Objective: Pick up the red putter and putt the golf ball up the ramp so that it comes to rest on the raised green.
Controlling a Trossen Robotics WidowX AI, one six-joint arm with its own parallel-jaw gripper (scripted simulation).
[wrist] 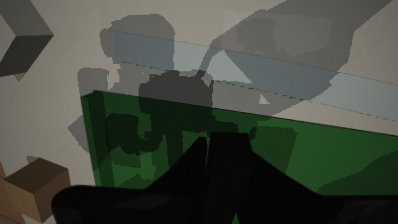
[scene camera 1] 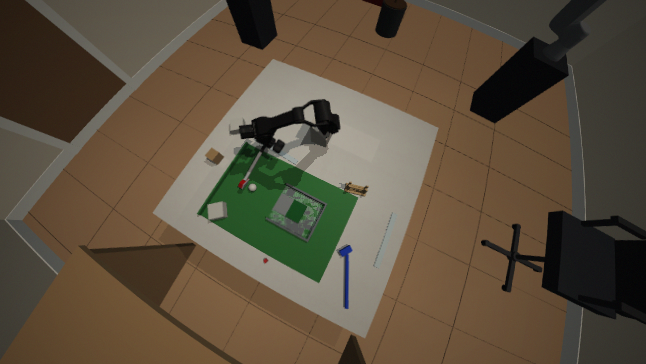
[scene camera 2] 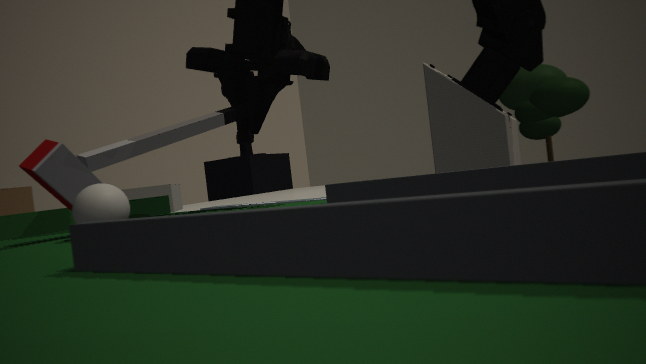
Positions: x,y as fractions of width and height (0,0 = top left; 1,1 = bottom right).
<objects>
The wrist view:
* my gripper: 0.54,0.65
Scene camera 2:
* my gripper: 0.39,0.37
</objects>
